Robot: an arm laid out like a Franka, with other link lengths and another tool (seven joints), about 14 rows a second.
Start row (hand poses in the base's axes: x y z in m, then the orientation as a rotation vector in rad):
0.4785, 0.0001, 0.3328, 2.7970, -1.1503, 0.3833
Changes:
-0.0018, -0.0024, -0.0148, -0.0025, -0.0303, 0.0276
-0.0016, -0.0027, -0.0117, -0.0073, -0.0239, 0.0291
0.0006, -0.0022, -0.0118, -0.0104, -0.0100, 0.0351
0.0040, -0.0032, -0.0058, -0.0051, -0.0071, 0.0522
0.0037, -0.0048, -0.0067, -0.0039, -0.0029, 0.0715
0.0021, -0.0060, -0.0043, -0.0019, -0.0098, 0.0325
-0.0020, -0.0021, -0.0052, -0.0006, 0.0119, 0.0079
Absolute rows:
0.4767, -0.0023, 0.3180, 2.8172, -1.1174, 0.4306
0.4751, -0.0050, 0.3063, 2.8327, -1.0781, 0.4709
0.4757, -0.0072, 0.2945, 2.8476, -1.0261, 0.4925
0.4797, -0.0104, 0.2887, 2.8767, -0.9524, 0.5090
0.4834, -0.0152, 0.2820, 2.9162, -0.8505, 0.5199
0.4855, -0.0212, 0.2777, 2.9328, -0.8045, 0.5375
0.4835, -0.0233, 0.2725, 2.9370, -0.7917, 0.5202

